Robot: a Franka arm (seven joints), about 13 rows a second.
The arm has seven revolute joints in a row. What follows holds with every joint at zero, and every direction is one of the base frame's. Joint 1 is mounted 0.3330 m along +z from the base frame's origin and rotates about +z. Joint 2 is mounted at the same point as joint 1 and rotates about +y. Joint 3 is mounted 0.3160 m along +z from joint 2 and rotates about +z. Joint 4 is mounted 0.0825 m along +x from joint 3 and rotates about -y. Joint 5 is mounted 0.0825 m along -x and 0.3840 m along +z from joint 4 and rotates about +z. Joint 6 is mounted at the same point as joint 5 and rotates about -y. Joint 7 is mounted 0.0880 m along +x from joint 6 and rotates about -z. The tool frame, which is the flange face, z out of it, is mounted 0.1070 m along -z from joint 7; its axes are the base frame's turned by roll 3.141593, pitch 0.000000 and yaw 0.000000 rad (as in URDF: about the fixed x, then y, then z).
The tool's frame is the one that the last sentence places.
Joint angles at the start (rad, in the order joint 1, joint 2, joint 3, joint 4, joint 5, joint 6, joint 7):
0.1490, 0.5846, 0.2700, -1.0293, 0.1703, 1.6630, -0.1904
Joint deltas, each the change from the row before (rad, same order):
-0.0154, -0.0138, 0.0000, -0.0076, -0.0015, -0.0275, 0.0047
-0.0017, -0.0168, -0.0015, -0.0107, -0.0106, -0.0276, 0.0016
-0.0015, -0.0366, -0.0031, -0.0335, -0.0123, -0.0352, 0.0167
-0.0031, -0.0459, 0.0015, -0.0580, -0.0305, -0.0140, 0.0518
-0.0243, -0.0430, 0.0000, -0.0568, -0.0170, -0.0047, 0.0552
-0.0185, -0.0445, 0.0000, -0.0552, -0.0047, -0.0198, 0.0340
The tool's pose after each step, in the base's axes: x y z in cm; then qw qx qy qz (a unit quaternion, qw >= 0). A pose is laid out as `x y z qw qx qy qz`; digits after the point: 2 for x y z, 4 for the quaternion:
67.25 24.24 53.18 0.1573 -0.9521 -0.2623 -0.0080
66.67 23.94 53.56 0.1489 -0.9530 -0.2638 0.0022
65.52 23.60 54.14 0.1364 -0.9560 -0.2591 0.0187
64.27 23.27 54.34 0.1142 -0.9640 -0.2376 0.0332
63.60 21.64 54.45 0.0988 -0.9735 -0.2020 0.0430
62.51 20.46 54.60 0.0883 -0.9781 -0.1794 0.0583

